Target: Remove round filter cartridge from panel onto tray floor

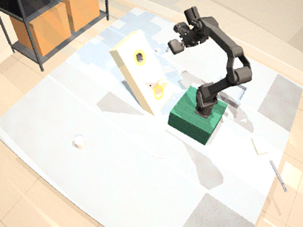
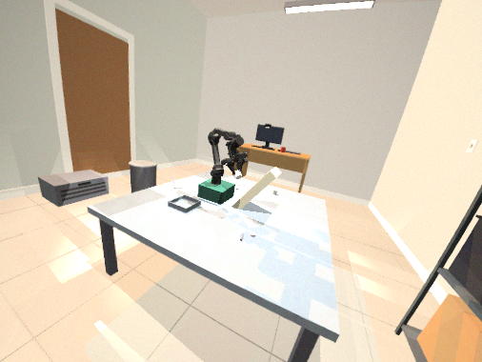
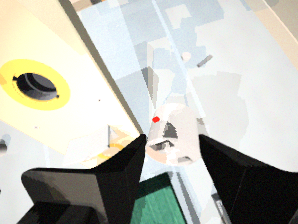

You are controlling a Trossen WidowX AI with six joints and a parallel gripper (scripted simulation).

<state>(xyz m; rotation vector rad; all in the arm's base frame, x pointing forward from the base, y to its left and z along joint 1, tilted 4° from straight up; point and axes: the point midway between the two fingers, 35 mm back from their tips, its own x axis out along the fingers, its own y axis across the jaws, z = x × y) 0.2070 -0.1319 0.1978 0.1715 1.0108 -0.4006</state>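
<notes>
Now: the tray 29 cm behind my gripper tip, 25 cm below it and 13 cm to the right of it. The rest, counted from my gripper tip: round filter cartridge: right at my gripper tip; then cream service panel: 14 cm to the left, 11 cm below, 10 cm ahead; then flat card: 55 cm behind, 25 cm below, 10 cm to the left.
</notes>
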